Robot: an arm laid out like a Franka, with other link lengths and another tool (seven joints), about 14 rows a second.
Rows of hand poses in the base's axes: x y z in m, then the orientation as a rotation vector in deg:
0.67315, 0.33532, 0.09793, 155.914, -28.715, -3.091
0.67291, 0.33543, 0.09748, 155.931, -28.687, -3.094
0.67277, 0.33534, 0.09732, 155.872, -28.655, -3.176
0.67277, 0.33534, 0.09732, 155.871, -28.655, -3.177
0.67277, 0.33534, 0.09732, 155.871, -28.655, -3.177
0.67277, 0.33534, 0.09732, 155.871, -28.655, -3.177
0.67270, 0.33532, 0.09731, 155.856, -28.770, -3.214
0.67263, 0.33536, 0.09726, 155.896, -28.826, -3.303
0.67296, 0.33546, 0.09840, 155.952, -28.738, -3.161
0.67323, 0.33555, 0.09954, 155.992, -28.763, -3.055
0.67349, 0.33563, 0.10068, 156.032, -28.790, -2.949
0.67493, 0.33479, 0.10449, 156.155, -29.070, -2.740
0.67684, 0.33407, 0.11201, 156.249, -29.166, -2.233
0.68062, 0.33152, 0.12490, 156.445, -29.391, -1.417
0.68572, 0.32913, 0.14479, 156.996, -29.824, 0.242
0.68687, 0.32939, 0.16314, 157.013, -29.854, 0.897
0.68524, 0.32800, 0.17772, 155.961, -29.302, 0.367
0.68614, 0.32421, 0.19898, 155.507, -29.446, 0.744
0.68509, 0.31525, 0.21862, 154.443, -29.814, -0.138
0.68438, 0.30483, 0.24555, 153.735, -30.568, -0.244
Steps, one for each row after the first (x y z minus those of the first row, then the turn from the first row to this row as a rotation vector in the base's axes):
-0.00024, 0.00011, -0.00045, 0.013, 0.004, 0.021
-0.00038, 0.00002, -0.00061, -0.037, 0.075, 0.025
-0.00038, 0.00002, -0.00061, -0.038, 0.076, 0.025
-0.00038, 0.00002, -0.00061, -0.038, 0.076, 0.025
-0.00038, 0.00002, -0.00061, -0.038, 0.076, 0.025
-0.00045, 0.00000, -0.00062, -0.031, 0.085, -0.061
-0.00052, 0.00004, -0.00067, 0.029, 0.130, -0.107
-0.00019, 0.00014, 0.00047, 0.050, 0.038, -0.021
0.00008, 0.00023, 0.00161, 0.077, -0.045, -0.020
0.00034, 0.00031, 0.00275, 0.105, -0.129, -0.020
0.00178, -0.00053, 0.00656, 0.235, -0.337, -0.172
0.00369, -0.00125, 0.01408, 0.269, -0.714, -0.160
0.00747, -0.00380, 0.02697, 0.381, -1.339, -0.186
0.01257, -0.00619, 0.04686, 0.766, -2.628, -0.204
0.01372, -0.00593, 0.06521, 0.706, -3.083, -0.137
0.01209, -0.00732, 0.07979, -0.333, -2.469, 0.058
0.01299, -0.01111, 0.10105, -0.800, -2.680, -0.042
0.01194, -0.02007, 0.12069, -1.670, -1.964, -0.532
0.01123, -0.03049, 0.14762, -2.231, -1.901, -1.150

